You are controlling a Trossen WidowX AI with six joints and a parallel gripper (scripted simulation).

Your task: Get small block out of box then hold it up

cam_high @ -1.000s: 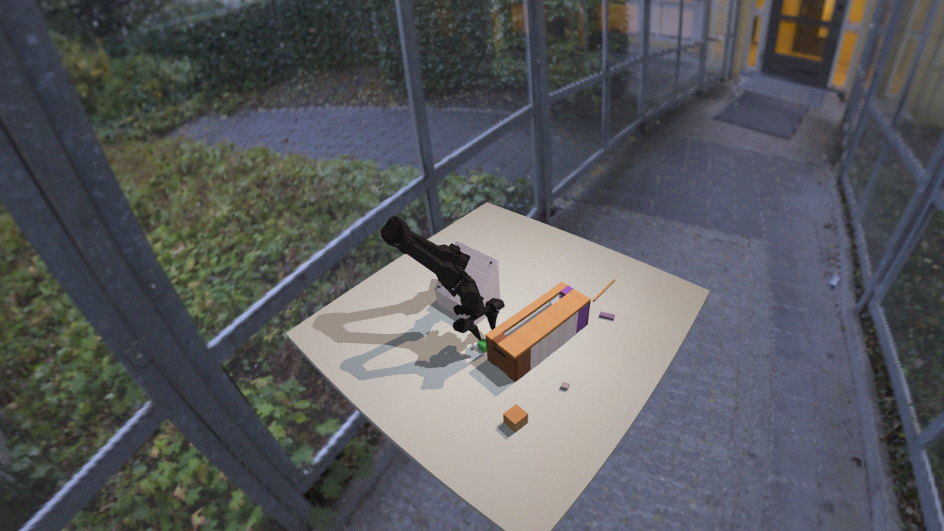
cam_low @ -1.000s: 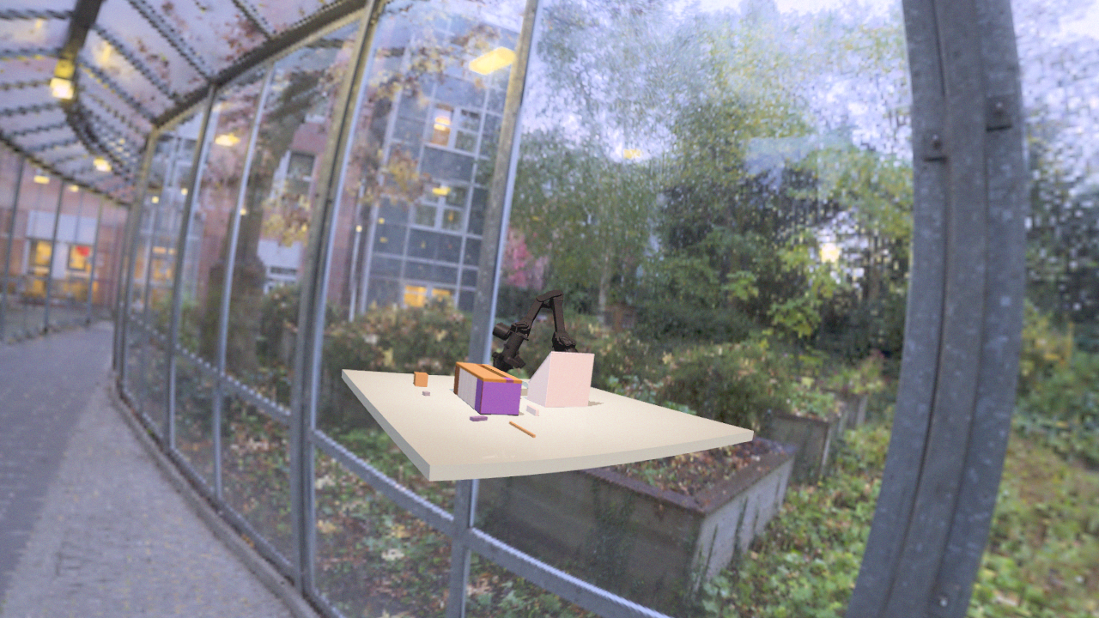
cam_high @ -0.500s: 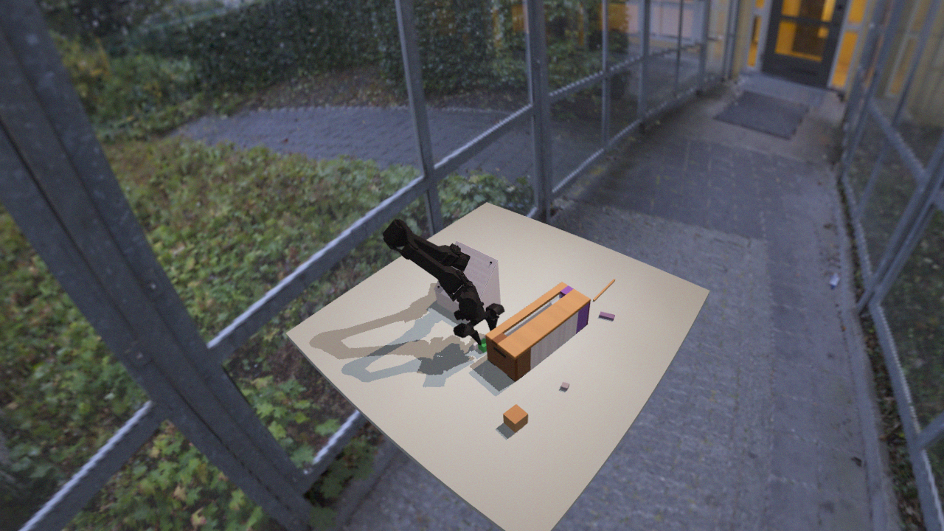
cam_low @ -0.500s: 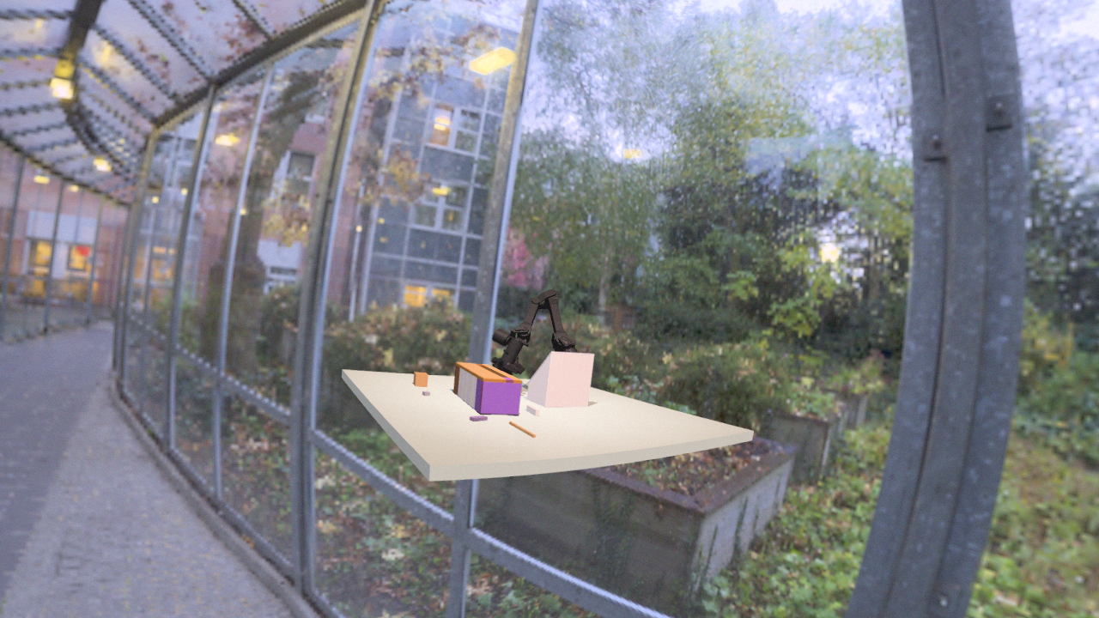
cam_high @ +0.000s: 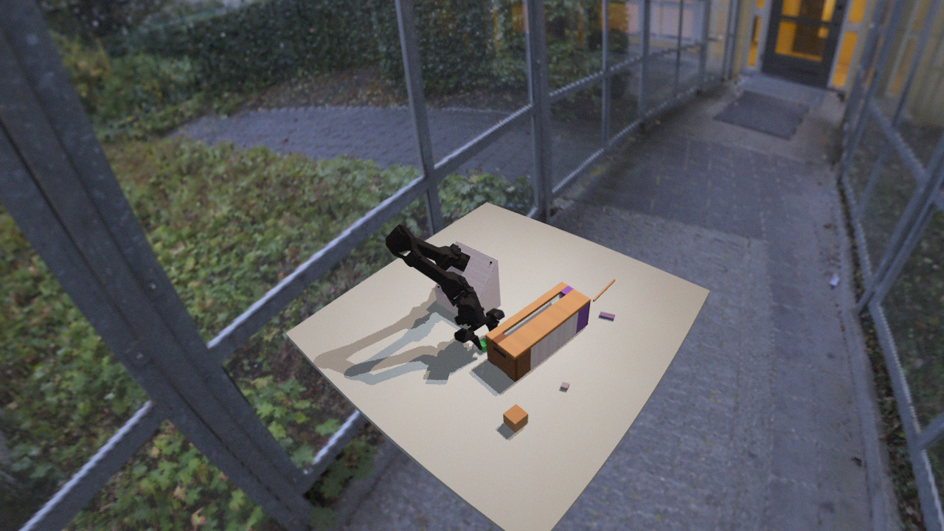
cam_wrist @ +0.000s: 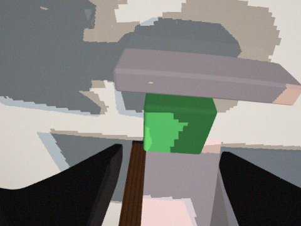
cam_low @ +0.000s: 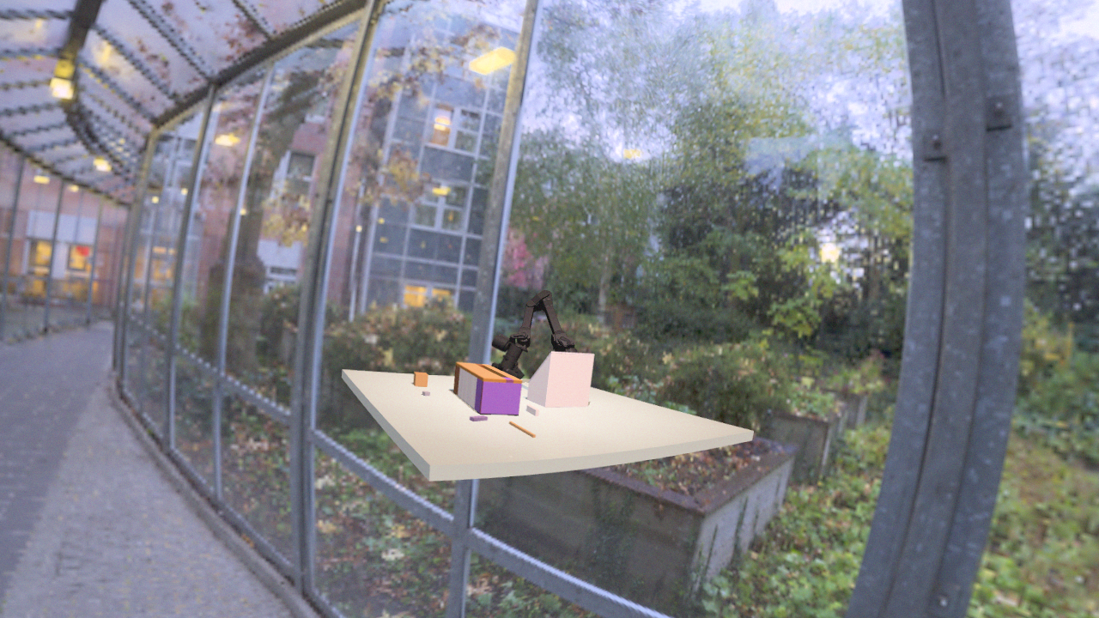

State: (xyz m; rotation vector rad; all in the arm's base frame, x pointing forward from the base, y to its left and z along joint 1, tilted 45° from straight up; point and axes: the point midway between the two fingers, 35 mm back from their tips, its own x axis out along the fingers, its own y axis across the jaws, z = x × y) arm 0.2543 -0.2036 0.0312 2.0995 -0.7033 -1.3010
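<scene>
My gripper tip is 20 mm past the green block and 20 mm above it. Also, from my gripper tip: box: 80 mm ahead, 150 mm to the left, 30 mm above; then purple flat piece: 260 mm ahead, 410 mm to the left, 30 mm below; then orange cube: 270 mm ahead, 180 mm to the right.
</scene>
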